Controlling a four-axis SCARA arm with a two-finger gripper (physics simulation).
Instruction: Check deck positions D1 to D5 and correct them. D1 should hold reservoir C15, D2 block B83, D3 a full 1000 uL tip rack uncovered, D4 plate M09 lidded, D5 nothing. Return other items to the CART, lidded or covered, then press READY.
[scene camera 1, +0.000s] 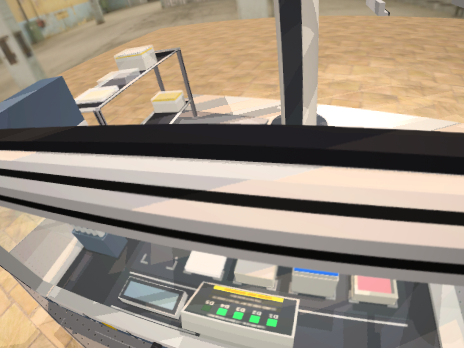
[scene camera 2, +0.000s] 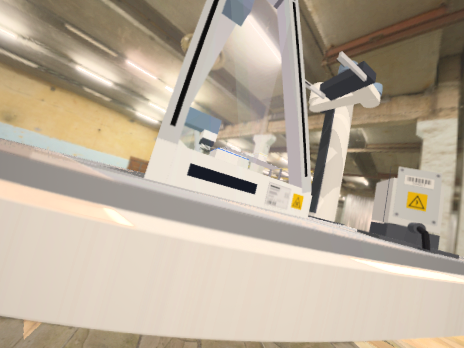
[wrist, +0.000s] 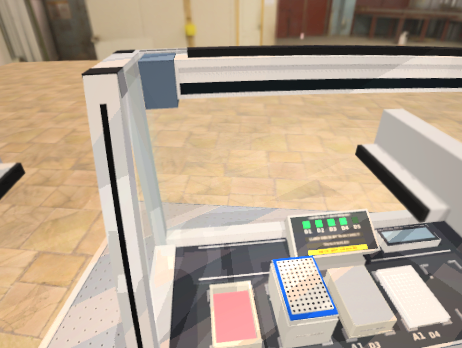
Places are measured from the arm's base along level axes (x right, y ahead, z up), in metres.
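Where they show: gripper, fingertip midpoint: (scene camera 1: 437, 9) (scene camera 2: 318, 68) (wrist: 193, 139).
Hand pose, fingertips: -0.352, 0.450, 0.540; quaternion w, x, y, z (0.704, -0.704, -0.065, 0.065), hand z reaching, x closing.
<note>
Things, the pixels of their top centre, and the offset from my fingertips, as dx, dy, dz. "*": a spot on its surface instead.
- pink-filled reservoir, middle of its top: (wrist: 233, 311) (scene camera 1: 374, 267) +0.001, +0.185, -0.442
- blue-rimmed block with holes, middle of its top: (wrist: 303, 282) (scene camera 1: 318, 243) (scene camera 2: 229, 153) +0.123, +0.210, -0.375
- cart, surface spot: (scene camera 1: 187, 82) * +0.873, -0.415, -0.336
- yellow-banded box, middle of its top: (scene camera 1: 132, 50) +0.907, -0.192, -0.106
- lower yellow-topped box, middle of its top: (scene camera 1: 166, 94) +0.934, -0.319, -0.356
- gantry beam, surface spot: (scene camera 1: 225, 190) * +0.144, +0.431, -0.023
My gripper (wrist: 193, 139) (scene camera 2: 334, 77) is open and empty, raised above the deck level. On the deck, a pink-filled reservoir (wrist: 234, 317) (scene camera 1: 374, 286) sits at D1. A blue-rimmed block with holes (wrist: 305, 287) (scene camera 1: 315, 283) sits at D2. A box with a plain grey top (wrist: 362, 295) (scene camera 1: 255, 272) sits at D3; no tips show on it. A white plate (wrist: 412, 295) (scene camera 1: 205, 264) sits at D4; whether it is lidded I cannot tell. Corner brackets without an item show at D5. Labels C15, B83 and M09 are not readable. The READY button does not show.
The cart (scene camera 1: 187, 82) bears a yellow-banded box (scene camera 1: 136, 58), flat items and a lower yellow-topped box (scene camera 1: 168, 101). A status panel (wrist: 332, 235) (scene camera 1: 240, 310) shows green lights for D1 to D4, dark for D5. A gantry beam (scene camera 1: 225, 190) (wrist: 320, 72) crosses above the deck.
</note>
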